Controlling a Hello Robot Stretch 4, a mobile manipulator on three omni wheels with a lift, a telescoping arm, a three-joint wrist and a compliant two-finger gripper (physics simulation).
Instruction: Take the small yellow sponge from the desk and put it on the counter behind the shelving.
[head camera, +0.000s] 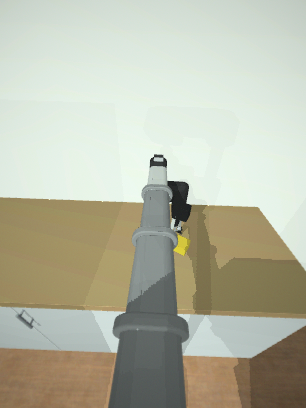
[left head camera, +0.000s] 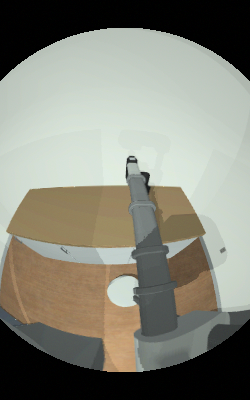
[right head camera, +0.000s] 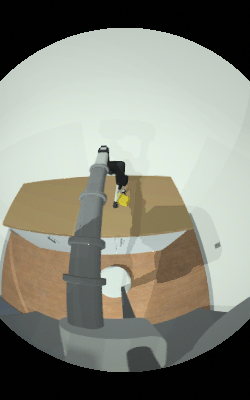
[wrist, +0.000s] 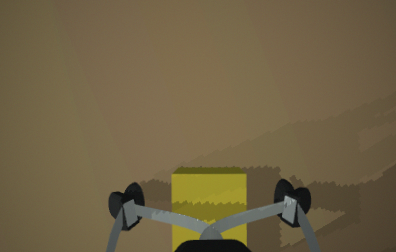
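Where they show: gripper, fingertip midpoint: (right head camera: 119, 200) (wrist: 208, 196); robot's base, origin of the base link: (left head camera: 124, 290) (right head camera: 113, 280).
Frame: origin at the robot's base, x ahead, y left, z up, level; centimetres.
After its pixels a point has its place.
The small yellow sponge (head camera: 183, 245) {z 92.8, x 57.9, y -12.9 cm} (right head camera: 124, 200) {z 92.8, x 57.9, y -12.4 cm} (wrist: 209, 187) {z 92.8, x 62.6, y -7.2 cm} lies on the wooden top of a white-fronted counter (head camera: 60, 250) {z 88.3, x 55.0, y 42.0 cm} (left head camera: 75, 215) {z 88.3, x 56.0, y 39.1 cm} (right head camera: 45, 207) {z 88.3, x 54.4, y 54.5 cm} (wrist: 150, 75) {z 88.3, x 62.4, y 5.1 cm}. My gripper (right head camera: 121, 199) {z 88.7, x 61.7, y -8.7 cm} (wrist: 208, 196) {z 88.7, x 61.7, y -8.7 cm} is open. In the wrist view its black fingertips stand on either side of the sponge, with a gap on both sides. The near end of the sponge is cut off by the frame and partly hidden by the gripper body. In the left head view the arm hides the sponge. No shelving shows in these views.
The telescoping arm (head camera: 156, 270) {z 130.1, x 22.9, y -0.4 cm} (left head camera: 145, 230) {z 130.2, x 21.5, y 0.8 cm} (right head camera: 87, 225) {z 130.1, x 20.2, y -0.4 cm} reaches over the counter's front edge. A pale wall (head camera: 65, 150) {z 119.4, x 94.0, y 48.5 cm} rises behind the counter. A round white object (left head camera: 120, 291) {z 18.7, x -0.2, y 5.0 cm} (right head camera: 116, 281) {z 18.7, x 0.3, y -3.9 cm} is on the wooden floor (left head camera: 60, 295) {z -2.8, x -18.3, y 86.4 cm} in front of it.
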